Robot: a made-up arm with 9 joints.
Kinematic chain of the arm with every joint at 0, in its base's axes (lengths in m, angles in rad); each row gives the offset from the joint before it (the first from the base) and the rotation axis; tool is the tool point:
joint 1: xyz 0 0 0.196 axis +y
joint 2: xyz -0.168 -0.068 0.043 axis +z
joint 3: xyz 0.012 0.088 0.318 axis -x
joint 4: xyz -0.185 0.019 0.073 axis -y
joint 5: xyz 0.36 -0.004 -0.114 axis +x
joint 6: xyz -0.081 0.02 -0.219 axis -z
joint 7: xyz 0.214 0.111 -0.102 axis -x
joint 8: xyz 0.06 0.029 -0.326 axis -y
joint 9: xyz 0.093 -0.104 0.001 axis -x
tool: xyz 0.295 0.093 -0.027
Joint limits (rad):
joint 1: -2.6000..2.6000
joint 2: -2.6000..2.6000
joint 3: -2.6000..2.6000
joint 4: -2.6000..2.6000
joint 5: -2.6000..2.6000
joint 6: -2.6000..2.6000
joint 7: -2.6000..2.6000
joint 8: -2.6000..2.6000
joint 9: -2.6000..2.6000
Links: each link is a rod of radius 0.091 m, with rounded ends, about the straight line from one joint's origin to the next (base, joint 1, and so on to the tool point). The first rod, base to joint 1, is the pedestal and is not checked.
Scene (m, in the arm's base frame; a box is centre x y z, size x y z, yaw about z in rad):
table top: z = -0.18
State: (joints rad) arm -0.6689 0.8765 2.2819 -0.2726 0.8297 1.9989 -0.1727 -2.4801 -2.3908
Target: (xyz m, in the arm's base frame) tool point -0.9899 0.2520 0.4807
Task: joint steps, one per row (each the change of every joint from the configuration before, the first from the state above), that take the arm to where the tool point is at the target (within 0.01 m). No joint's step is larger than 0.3 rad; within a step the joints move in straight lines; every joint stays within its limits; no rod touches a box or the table.
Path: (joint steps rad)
1: 0.1678 0.0997 0.0176 -0.0244 0.1404 0.0095 0.2822 0.0921 -0.0237
2: 0.1678 0.0997 0.0175 -0.0243 0.1405 0.0095 0.2821 0.0921 -0.0236
3: 0.1679 0.0998 0.0176 -0.0244 0.1404 0.0094 0.2822 0.0921 -0.0237
4: 0.1678 0.0997 0.0176 -0.0244 0.1404 0.0095 0.2822 0.0921 -0.0236
5: 0.1760 0.0158 -0.2617 0.0969 0.1461 -0.0044 -0.0164 -0.0977 -0.0165
6: 0.1761 0.0159 -0.2617 0.0968 0.1461 -0.0044 -0.0165 -0.0976 -0.0164
7: 0.1761 0.0158 -0.2617 0.0969 0.1461 -0.0044 -0.0164 -0.0977 -0.0164
8: 0.1761 0.0159 -0.2617 0.0968 0.1461 -0.0044 -0.0164 -0.0976 -0.0165
9: 0.1760 0.0158 -0.2618 0.0969 0.1461 -0.0044 -0.0165 -0.0977 -0.0164
10: -0.2031 -0.0657 -0.0130 -0.0042 -0.0058 0.0480 -0.2258 0.0252 0.0407
11: -0.2031 -0.0658 -0.0131 -0.0042 -0.0059 0.0479 -0.2259 0.0252 0.0408
12: -0.2031 -0.0658 -0.0131 -0.0043 -0.0059 0.0479 -0.2259 0.0251 0.0407

